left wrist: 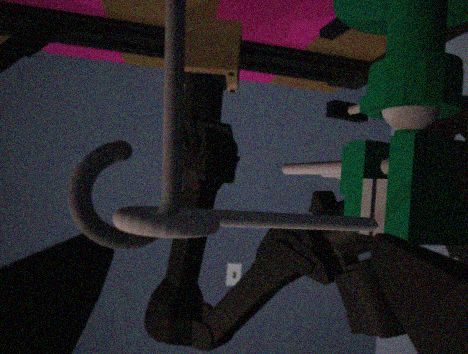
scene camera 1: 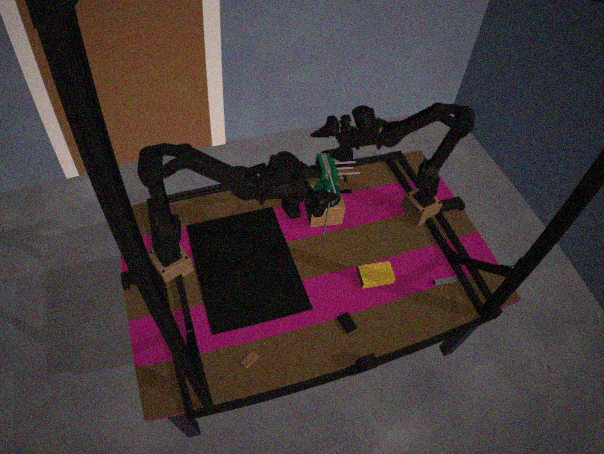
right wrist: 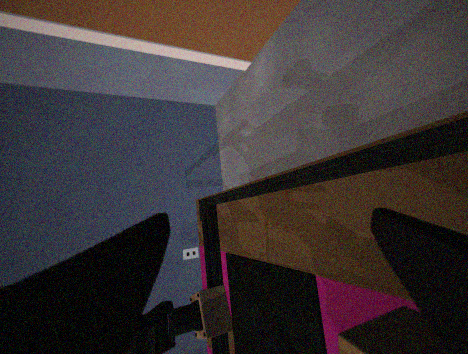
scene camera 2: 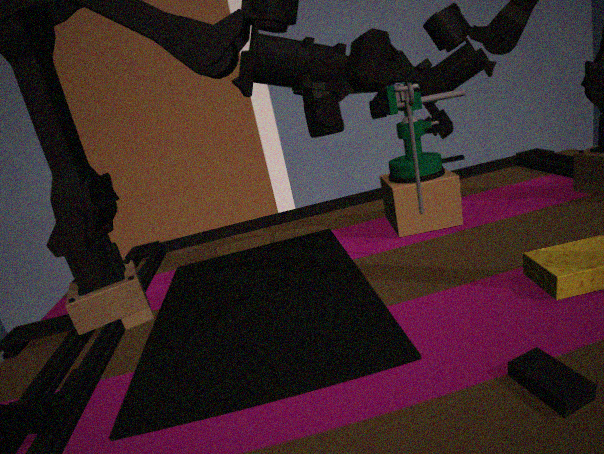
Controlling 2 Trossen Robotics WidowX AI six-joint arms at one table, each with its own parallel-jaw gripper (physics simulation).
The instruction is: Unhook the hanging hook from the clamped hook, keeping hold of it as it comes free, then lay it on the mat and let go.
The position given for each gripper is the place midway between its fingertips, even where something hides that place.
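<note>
Open and touching a grey hanging hook, the left gripper point(scene camera 2: 402, 83) point(scene camera 1: 329, 185) point(left wrist: 245, 242) can be seen in these views. The right gripper point(scene camera 2: 385, 119) point(scene camera 1: 316, 144) point(right wrist: 268, 220) is open too and holds nothing. On the table rests a small black block point(scene camera 2: 564, 390); it is out of frame in the left wrist view, and in the right wrist view it is out of frame as well. A black mat point(scene camera 2: 256, 326) point(scene camera 1: 246, 273) point(right wrist: 268, 301) is part of the scene, and so is a wooden block point(scene camera 2: 442, 204).
</note>
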